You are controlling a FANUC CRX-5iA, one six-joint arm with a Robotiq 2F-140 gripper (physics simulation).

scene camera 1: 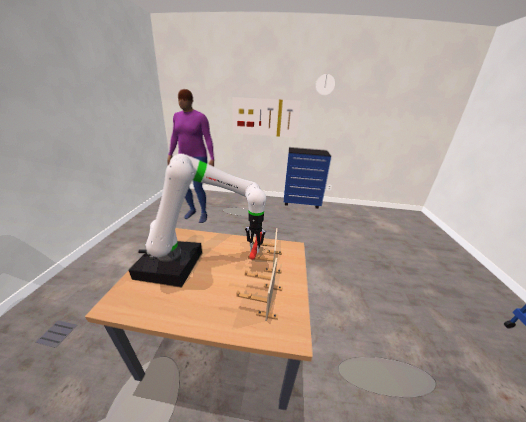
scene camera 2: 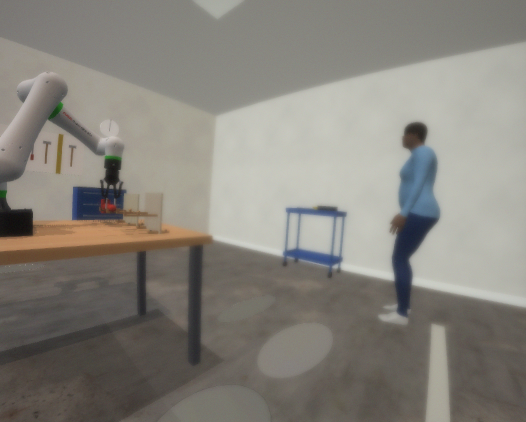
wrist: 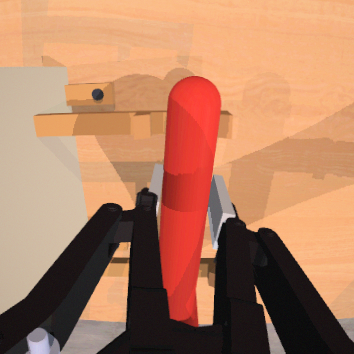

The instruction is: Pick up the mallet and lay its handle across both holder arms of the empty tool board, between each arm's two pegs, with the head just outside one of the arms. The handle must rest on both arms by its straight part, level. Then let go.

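Seen in the pictures: gripper, fingertip midpoint: (scene camera 1: 254, 251) (wrist: 185, 183); arm's base, link origin: (scene camera 1: 169, 254).
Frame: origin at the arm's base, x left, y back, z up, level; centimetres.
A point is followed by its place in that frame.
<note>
The red mallet (scene camera 1: 253, 250) {x 3.1, y -53.6, z 4.0 cm} (scene camera 2: 106, 206) (wrist: 190, 145) {x 1.9, y -53.6, z 4.1 cm} is at the far tool board (scene camera 1: 276, 241) (scene camera 2: 132, 201) {x 3.6, y -66.9, z 6.3 cm} (wrist: 35, 150) {x 1.8, y -66.7, z 0.8 cm}. In the wrist view its handle passes over that board's holder arm (wrist: 100, 125) {x 0.5, y -60.8, z 0.2 cm}, rounded end at the top, slightly slanted; its head end is partly hidden at the bottom. I cannot tell whether it still touches the arms. My gripper (scene camera 1: 255, 243) {x 5.9, y -54.3, z 1.3 cm} (scene camera 2: 111, 203) {x 5.9, y -54.3, z 1.3 cm} (wrist: 185, 183) {x 5.9, y -54.3, z 1.3 cm} points down and is shut on the handle, one pad on each side. The empty tool board (scene camera 1: 271, 295) {x -28.2, y -64.6, z -0.1 cm} (scene camera 2: 154, 211) {x -28.7, y -63.4, z 2.5 cm} stands nearer scene camera 1, with two holder arms (scene camera 1: 258, 275) {x -16.1, y -57.4, z 1.6 cm} sticking out toward the robot.
Both boards stand upright on small feet on the wooden table (scene camera 1: 210, 310) {x -32.7, y -33.1, z -8.3 cm} (scene camera 2: 185, 237) {x -51.3, y -66.7, z -8.3 cm}. The arm's black base (scene camera 1: 165, 275) {x -17.6, y -4.6, z -0.5 cm} (scene camera 2: 17, 222) {x -18.2, y -8.3, z -2.7 cm} stands at the other side. A person in purple (scene camera 1: 190, 130) stands behind the table. A person in blue (scene camera 2: 421, 180) and a blue cart (scene camera 2: 314, 212) are farther off.
</note>
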